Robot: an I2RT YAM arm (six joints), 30 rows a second.
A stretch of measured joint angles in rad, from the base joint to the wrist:
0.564 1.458 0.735 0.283 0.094 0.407
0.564 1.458 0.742 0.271 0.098 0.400
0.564 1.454 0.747 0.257 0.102 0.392
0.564 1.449 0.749 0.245 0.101 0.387
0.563 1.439 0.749 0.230 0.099 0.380
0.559 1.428 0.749 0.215 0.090 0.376
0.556 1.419 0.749 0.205 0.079 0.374
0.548 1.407 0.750 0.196 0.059 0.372
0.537 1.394 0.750 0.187 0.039 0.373
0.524 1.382 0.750 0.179 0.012 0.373
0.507 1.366 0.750 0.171 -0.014 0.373
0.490 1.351 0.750 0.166 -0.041 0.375
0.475 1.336 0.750 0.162 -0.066 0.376
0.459 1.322 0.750 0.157 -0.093 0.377
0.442 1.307 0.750 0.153 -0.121 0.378
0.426 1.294 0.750 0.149 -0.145 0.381
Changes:
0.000 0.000 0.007 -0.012 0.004 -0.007
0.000 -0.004 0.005 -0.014 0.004 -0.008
0.000 -0.005 0.002 -0.012 -0.001 -0.005
-0.001 -0.010 0.000 -0.015 -0.002 -0.007
-0.004 -0.011 0.000 -0.015 -0.009 -0.004
-0.003 -0.009 0.000 -0.010 -0.011 -0.002
-0.008 -0.012 0.001 -0.009 -0.020 -0.002
-0.011 -0.013 0.000 -0.009 -0.020 0.001
-0.013 -0.012 0.000 -0.008 -0.027 0.000
-0.017 -0.016 0.000 -0.008 -0.026 0.000
-0.017 -0.015 0.000 -0.005 -0.027 0.002
-0.015 -0.015 0.000 -0.004 -0.025 0.001
-0.016 -0.014 0.000 -0.005 -0.027 0.001
-0.017 -0.015 0.000 -0.004 -0.028 0.001
-0.016 -0.013 0.000 -0.004 -0.024 0.003

